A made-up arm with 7 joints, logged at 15 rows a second.
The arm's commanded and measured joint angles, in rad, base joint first. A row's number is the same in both.
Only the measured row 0 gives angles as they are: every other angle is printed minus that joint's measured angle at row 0.
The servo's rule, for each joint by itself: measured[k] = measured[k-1] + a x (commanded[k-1-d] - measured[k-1]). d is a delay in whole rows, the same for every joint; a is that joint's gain. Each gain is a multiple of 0.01, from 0.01 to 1. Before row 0 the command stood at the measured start. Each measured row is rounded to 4 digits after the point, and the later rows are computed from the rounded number. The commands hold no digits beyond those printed.
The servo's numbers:
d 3
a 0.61 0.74 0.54 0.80 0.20 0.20 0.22
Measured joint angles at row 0:
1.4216, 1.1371, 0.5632, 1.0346, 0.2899, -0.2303, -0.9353
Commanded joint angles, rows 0 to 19:
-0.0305, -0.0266, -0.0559, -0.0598, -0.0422, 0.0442, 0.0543
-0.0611, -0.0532, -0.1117, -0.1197, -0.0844, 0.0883, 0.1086
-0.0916, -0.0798, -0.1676, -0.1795, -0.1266, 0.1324, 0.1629
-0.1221, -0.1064, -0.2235, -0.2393, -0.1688, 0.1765, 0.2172
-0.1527, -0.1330, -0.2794, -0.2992, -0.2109, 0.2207, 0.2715
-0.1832, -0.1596, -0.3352, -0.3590, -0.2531, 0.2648, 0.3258
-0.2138, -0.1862, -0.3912, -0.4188, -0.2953, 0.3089, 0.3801
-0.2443, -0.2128, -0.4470, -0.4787, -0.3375, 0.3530, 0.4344
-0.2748, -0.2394, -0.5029, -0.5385, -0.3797, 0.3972, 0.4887
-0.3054, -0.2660, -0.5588, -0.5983, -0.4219, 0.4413, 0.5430
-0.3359, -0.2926, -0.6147, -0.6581, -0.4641, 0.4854, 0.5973
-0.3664, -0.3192, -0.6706, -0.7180, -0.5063, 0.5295, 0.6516
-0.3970, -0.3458, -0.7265, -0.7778, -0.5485, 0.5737, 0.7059
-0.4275, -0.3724, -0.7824, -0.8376, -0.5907, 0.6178, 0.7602
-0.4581, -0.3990, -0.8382, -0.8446, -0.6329, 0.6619, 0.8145
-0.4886, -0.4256, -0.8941, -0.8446, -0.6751, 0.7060, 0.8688
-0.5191, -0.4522, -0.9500, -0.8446, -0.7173, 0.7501, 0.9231
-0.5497, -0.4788, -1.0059, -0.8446, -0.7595, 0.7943, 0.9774
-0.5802, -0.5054, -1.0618, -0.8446, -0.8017, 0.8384, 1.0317
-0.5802, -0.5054, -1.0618, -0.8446, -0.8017, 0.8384, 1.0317
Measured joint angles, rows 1 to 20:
0.0000, 0.0000, 0.0000, 0.0000, 0.0000, 0.0000, 0.0000
0.0000, 0.0000, 0.0000, 0.0000, 0.0000, 0.0000, 0.0000
0.0000, 0.0000, 0.0000, 0.0000, 0.0000, 0.0000, 0.0000
-0.0186, -0.0197, -0.0302, -0.0478, -0.0084, 0.0088, 0.0119
-0.0445, -0.0445, -0.0742, -0.1053, -0.0236, 0.0247, 0.0332
-0.0732, -0.0706, -0.1246, -0.1647, -0.0442, 0.0462, 0.0617
-0.1030, -0.0971, -0.1780, -0.2244, -0.0691, 0.0723, 0.0959
-0.1333, -0.1237, -0.2328, -0.2842, -0.0975, 0.1020, 0.1345
-0.1637, -0.1503, -0.2881, -0.3440, -0.1286, 0.1346, 0.1766
-0.1943, -0.1769, -0.3438, -0.4038, -0.1619, 0.1695, 0.2214
-0.2248, -0.2035, -0.3995, -0.4637, -0.1970, 0.2062, 0.2683
-0.2553, -0.2301, -0.4553, -0.5235, -0.2335, 0.2444, 0.3168
-0.2859, -0.2567, -0.5112, -0.5833, -0.2712, 0.2838, 0.3666
-0.3164, -0.2833, -0.5671, -0.6431, -0.3098, 0.3241, 0.4174
-0.3469, -0.3099, -0.6230, -0.7030, -0.3491, 0.3652, 0.4689
-0.3775, -0.3365, -0.6789, -0.7628, -0.3890, 0.4069, 0.5210
-0.4080, -0.3631, -0.7348, -0.8226, -0.4293, 0.4491, 0.5736
-0.4386, -0.3897, -0.7906, -0.8402, -0.4700, 0.4917, 0.6266
-0.4691, -0.4163, -0.8465, -0.8437, -0.5110, 0.5346, 0.6799
-0.4996, -0.4429, -0.9024, -0.8444, -0.5523, 0.5777, 0.7334

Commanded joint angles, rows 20 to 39:
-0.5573, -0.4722, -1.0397, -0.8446, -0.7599, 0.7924, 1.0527
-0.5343, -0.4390, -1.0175, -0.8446, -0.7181, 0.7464, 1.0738
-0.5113, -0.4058, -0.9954, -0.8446, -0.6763, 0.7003, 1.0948
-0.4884, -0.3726, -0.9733, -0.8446, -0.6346, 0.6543, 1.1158
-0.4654, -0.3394, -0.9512, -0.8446, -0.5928, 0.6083, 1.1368
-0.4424, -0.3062, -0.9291, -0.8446, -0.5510, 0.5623, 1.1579
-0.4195, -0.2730, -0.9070, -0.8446, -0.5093, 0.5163, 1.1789
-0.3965, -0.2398, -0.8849, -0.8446, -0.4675, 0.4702, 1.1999
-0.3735, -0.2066, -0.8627, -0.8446, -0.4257, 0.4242, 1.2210
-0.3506, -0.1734, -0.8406, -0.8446, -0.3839, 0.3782, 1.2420
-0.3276, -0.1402, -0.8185, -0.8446, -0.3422, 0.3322, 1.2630
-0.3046, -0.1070, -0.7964, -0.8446, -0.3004, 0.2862, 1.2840
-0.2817, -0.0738, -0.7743, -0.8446, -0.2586, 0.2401, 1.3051
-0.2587, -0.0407, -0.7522, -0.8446, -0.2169, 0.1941, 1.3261
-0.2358, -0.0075, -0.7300, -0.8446, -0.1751, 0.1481, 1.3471
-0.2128, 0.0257, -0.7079, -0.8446, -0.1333, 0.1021, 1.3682
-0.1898, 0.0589, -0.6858, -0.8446, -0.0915, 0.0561, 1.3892
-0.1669, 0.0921, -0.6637, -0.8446, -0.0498, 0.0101, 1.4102
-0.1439, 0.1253, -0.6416, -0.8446, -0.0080, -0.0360, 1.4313
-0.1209, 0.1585, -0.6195, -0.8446, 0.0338, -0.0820, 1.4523
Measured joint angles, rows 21 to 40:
-0.5302, -0.4695, -0.9583, -0.8446, -0.5937, 0.6210, 0.7871
-0.5607, -0.4961, -1.0142, -0.8446, -0.6353, 0.6645, 0.8409
-0.5726, -0.5030, -1.0399, -0.8446, -0.6686, 0.6993, 0.8829
-0.5633, -0.4802, -1.0398, -0.8446, -0.6869, 0.7179, 0.9203
-0.5456, -0.4497, -1.0278, -0.8446, -0.6931, 0.7236, 0.9541
-0.5247, -0.4172, -1.0103, -0.8446, -0.6897, 0.7189, 0.9851
-0.5026, -0.3842, -0.9903, -0.8446, -0.6787, 0.7060, 1.0139
-0.4799, -0.3510, -0.9692, -0.8446, -0.6615, 0.6865, 1.0409
-0.4570, -0.3178, -0.9475, -0.8446, -0.6394, 0.6617, 1.0666
-0.4341, -0.2846, -0.9256, -0.8446, -0.6134, 0.6326, 1.0913
-0.4112, -0.2514, -0.9036, -0.8446, -0.5842, 0.6001, 1.1152
-0.3882, -0.2182, -0.8815, -0.8446, -0.5525, 0.5649, 1.1385
-0.3653, -0.1850, -0.8594, -0.8446, -0.5188, 0.5276, 1.1613
-0.3423, -0.1518, -0.8373, -0.8446, -0.4835, 0.4885, 1.1837
-0.3193, -0.1186, -0.8152, -0.8446, -0.4469, 0.4480, 1.2058
-0.2964, -0.0854, -0.7931, -0.8446, -0.4092, 0.4064, 1.2276
-0.2734, -0.0523, -0.7710, -0.8446, -0.3707, 0.3639, 1.2493
-0.2505, -0.0191, -0.7489, -0.8446, -0.3316, 0.3207, 1.2708
-0.2275, 0.0141, -0.7268, -0.8446, -0.2919, 0.2770, 1.2922
-0.2045, 0.0473, -0.7047, -0.8446, -0.2518, 0.2328, 1.3135

